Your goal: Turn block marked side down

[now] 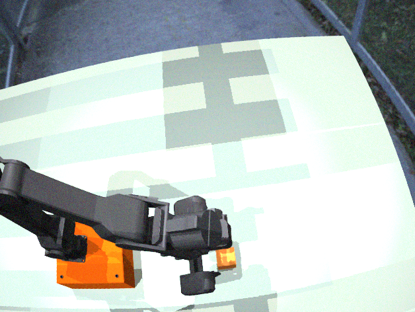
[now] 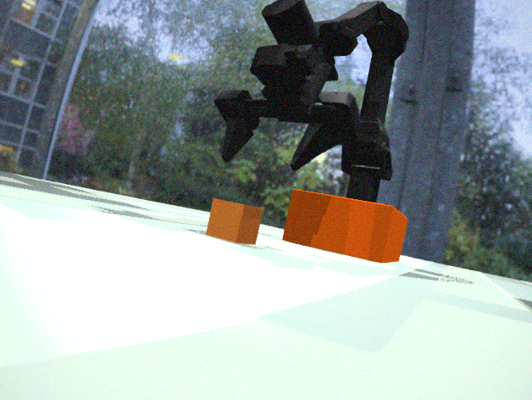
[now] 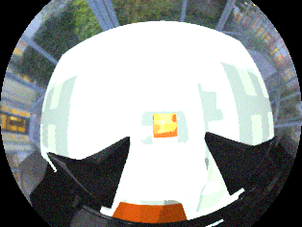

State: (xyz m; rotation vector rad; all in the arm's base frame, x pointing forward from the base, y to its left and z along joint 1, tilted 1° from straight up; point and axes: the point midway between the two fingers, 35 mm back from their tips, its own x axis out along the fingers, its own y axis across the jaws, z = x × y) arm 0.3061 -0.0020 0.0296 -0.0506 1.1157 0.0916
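Right now the orange block is 10 mm ahead of my gripper tip and 70 mm below it.
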